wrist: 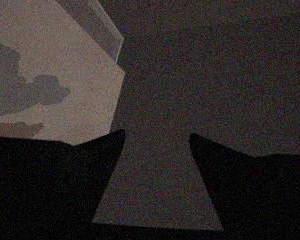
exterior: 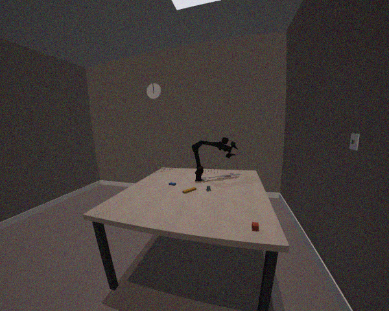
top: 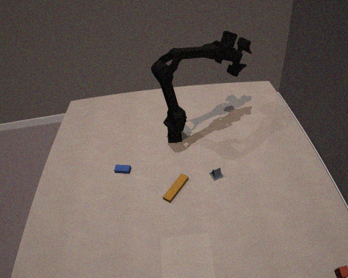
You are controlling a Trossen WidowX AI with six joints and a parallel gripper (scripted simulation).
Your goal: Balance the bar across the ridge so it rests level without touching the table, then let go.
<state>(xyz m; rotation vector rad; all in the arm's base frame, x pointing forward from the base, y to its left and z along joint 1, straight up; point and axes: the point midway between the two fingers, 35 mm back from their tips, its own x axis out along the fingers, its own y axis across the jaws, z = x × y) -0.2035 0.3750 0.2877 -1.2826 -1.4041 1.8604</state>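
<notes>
Now: gripper tip 510 mm short of the yellow bar, 420 mm to the left of it and 270 mm above it. Also, from my gripper tip: blue oblong block: 640 mm to the right, 390 mm ahead, 270 mm below; small red cube: 960 mm ahead, 260 mm below, 100 mm to the left.
</notes>
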